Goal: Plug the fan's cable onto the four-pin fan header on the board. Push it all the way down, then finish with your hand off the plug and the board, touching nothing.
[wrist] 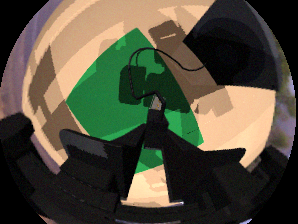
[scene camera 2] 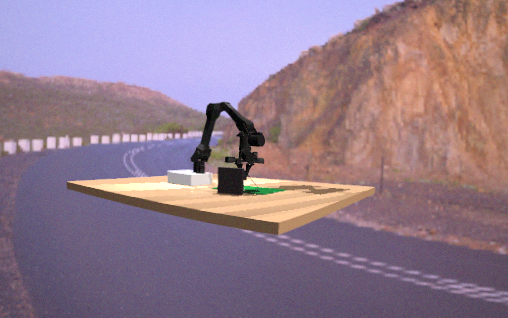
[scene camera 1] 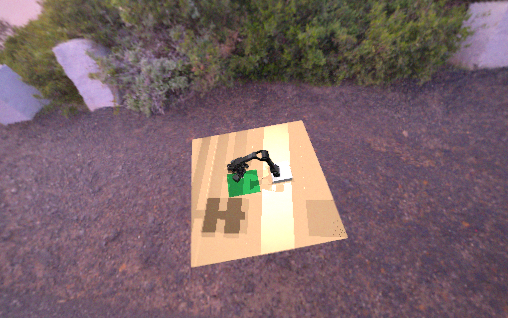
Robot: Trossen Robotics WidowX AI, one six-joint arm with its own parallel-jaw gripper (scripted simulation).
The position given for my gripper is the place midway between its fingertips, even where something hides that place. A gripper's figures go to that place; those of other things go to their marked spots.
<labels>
My gripper [wrist: 153,127]: 10 cm from the lens. A green board [wrist: 101,100]: 18 cm from the lens.
</labels>
